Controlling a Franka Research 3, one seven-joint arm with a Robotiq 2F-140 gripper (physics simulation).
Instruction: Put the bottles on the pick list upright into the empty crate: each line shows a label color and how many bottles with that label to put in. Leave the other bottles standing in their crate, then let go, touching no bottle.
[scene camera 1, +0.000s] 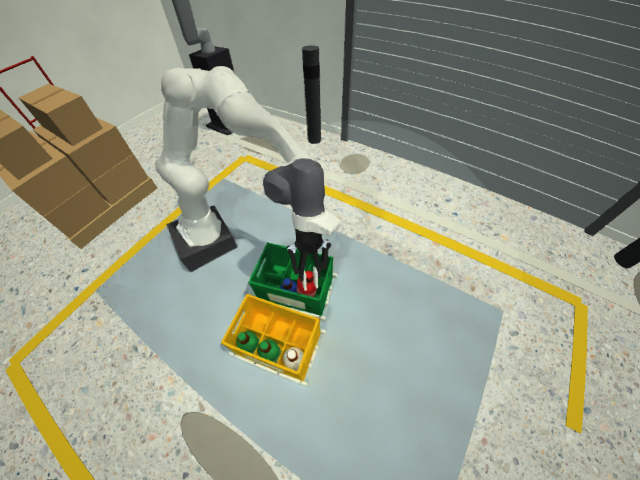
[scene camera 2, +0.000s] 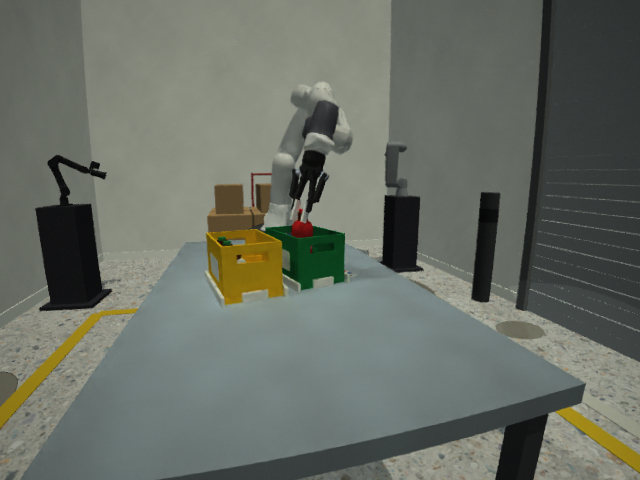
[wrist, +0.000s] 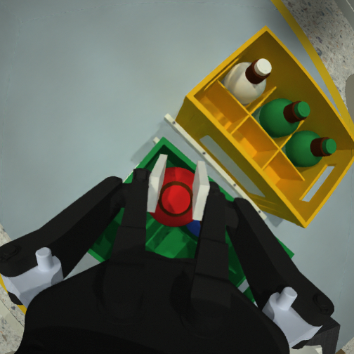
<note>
I see my gripper (scene camera 2: 298, 221), a red bottle (wrist: 174, 206), a white bottle (wrist: 246, 81), a green bottle (wrist: 279, 117) and a green bottle (wrist: 304, 148).
My gripper also shows in scene camera 1 (scene camera 1: 310, 286) and in the wrist view (wrist: 179, 170).
</note>
